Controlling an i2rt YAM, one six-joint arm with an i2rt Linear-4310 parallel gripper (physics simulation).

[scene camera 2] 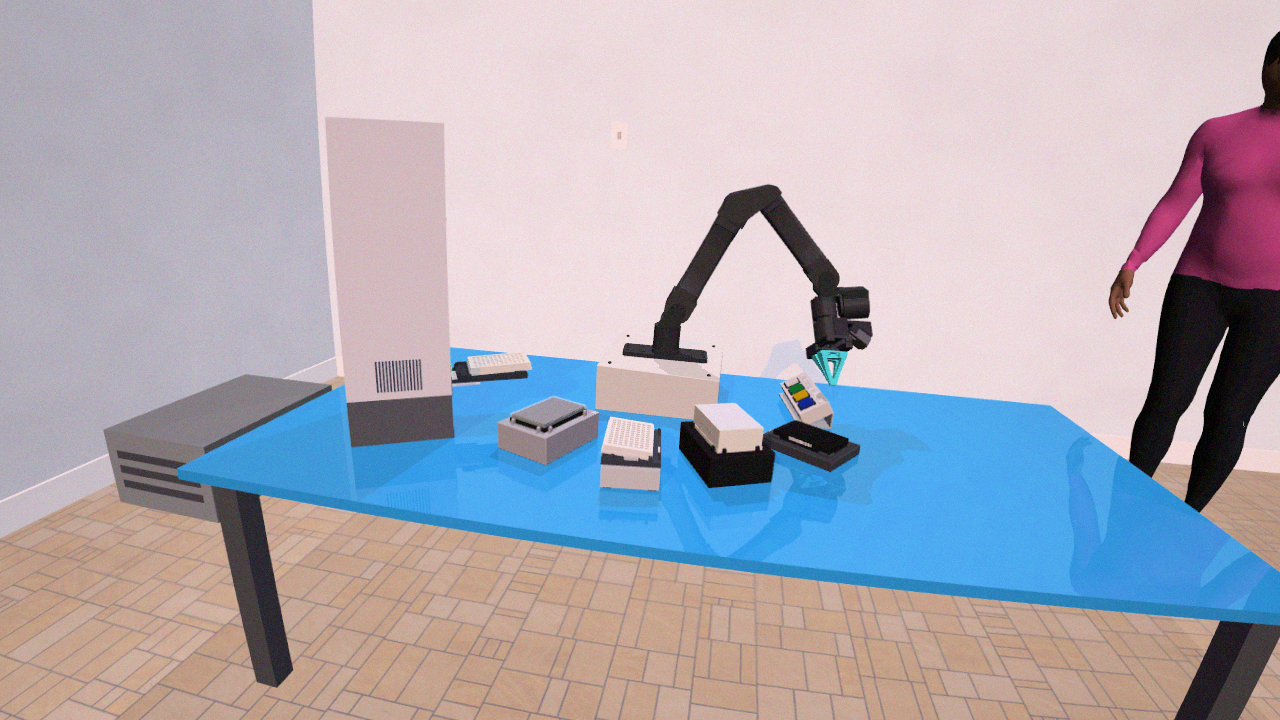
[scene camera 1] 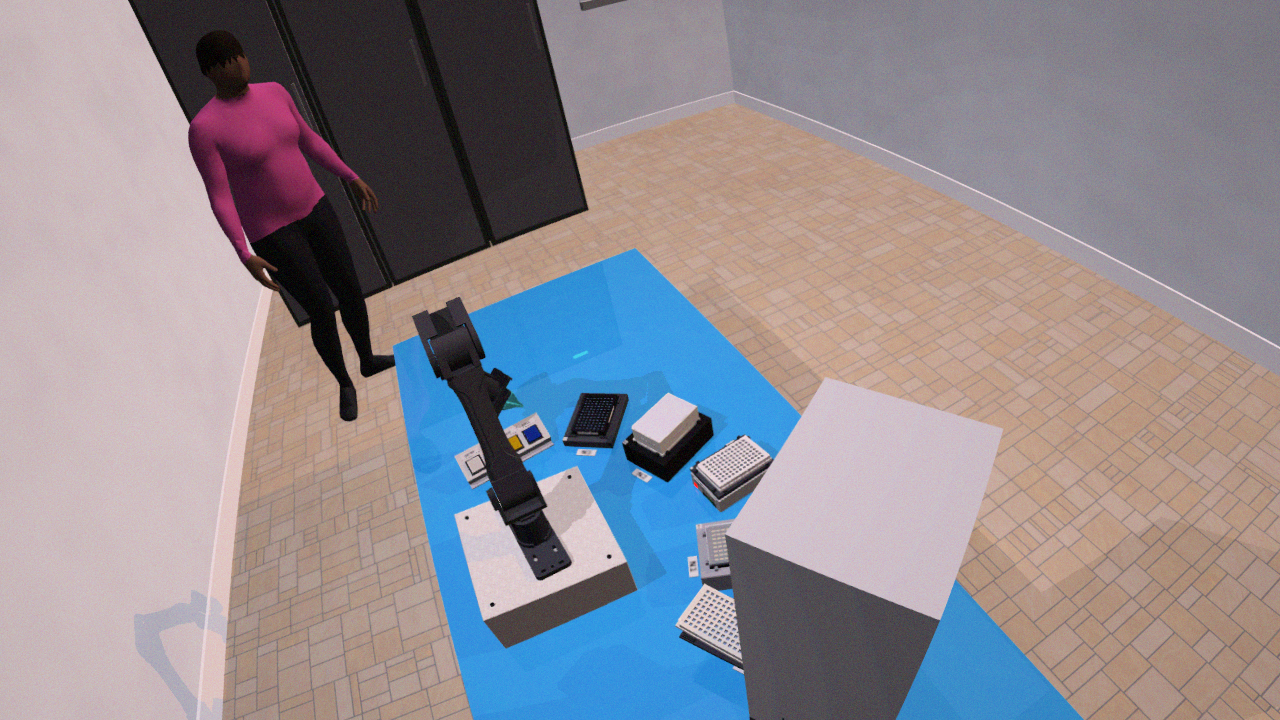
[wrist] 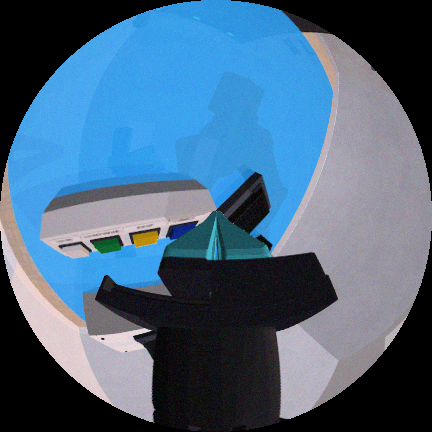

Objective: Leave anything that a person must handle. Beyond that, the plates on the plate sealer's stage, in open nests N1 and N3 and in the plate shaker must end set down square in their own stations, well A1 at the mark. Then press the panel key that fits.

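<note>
My gripper (scene camera 1: 512,402) (scene camera 2: 832,381) (wrist: 215,216) is shut and empty, teal tips above the table beside the key panel (scene camera 1: 546,438) (wrist: 127,206). The panel has white (wrist: 75,249), green (wrist: 108,245), yellow (wrist: 145,238) and blue (wrist: 182,231) keys. A black plate (scene camera 1: 597,414) (scene camera 2: 810,437) lies in a low dark nest. A white block-like plate (scene camera 1: 665,420) (scene camera 2: 729,427) sits on a black station (scene camera 2: 726,467). A white well plate (scene camera 1: 733,461) (scene camera 2: 629,437) sits on a light station (scene camera 2: 631,475). A grey station (scene camera 2: 547,440) holds another plate (scene camera 1: 718,544). Another white plate (scene camera 1: 711,616) (scene camera 2: 498,362) looks skewed. Station labels are unreadable.
A tall tower (scene camera 1: 863,483) (scene camera 2: 389,268) stands among the stations and hides parts of two in scene camera 1. The arm's white base box (scene camera 1: 554,617) (scene camera 2: 657,386) stands behind the stations. A person in pink (scene camera 1: 259,161) (scene camera 2: 1239,205) stands near the table's end.
</note>
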